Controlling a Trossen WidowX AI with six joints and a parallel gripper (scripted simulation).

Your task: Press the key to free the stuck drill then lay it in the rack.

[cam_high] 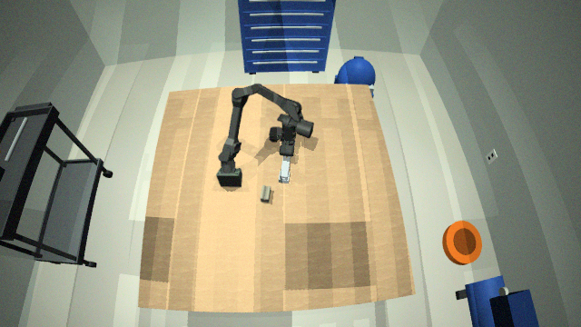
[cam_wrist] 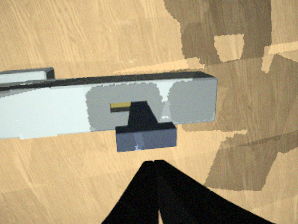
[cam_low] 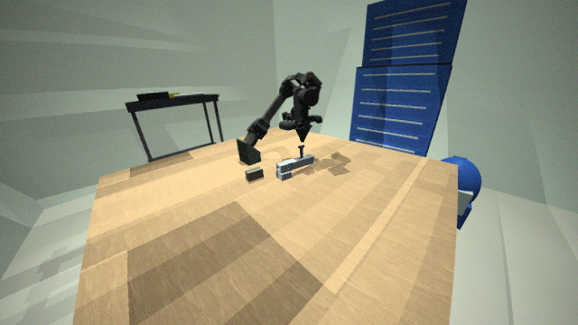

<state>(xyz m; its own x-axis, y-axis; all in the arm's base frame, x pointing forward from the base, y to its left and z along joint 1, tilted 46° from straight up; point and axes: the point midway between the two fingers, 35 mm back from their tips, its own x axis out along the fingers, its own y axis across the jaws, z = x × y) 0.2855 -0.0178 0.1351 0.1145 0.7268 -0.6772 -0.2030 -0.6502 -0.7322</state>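
My gripper tip is 1 cm past the key and 5 cm above it. The rest, counted from my gripper tip: rack (12 cm behind, 18 cm to the right, 12 cm below); light grey block (1 cm behind, 3 cm to the right, 10 cm below); drill (2 cm behind, 5 cm to the right, 9 cm below).
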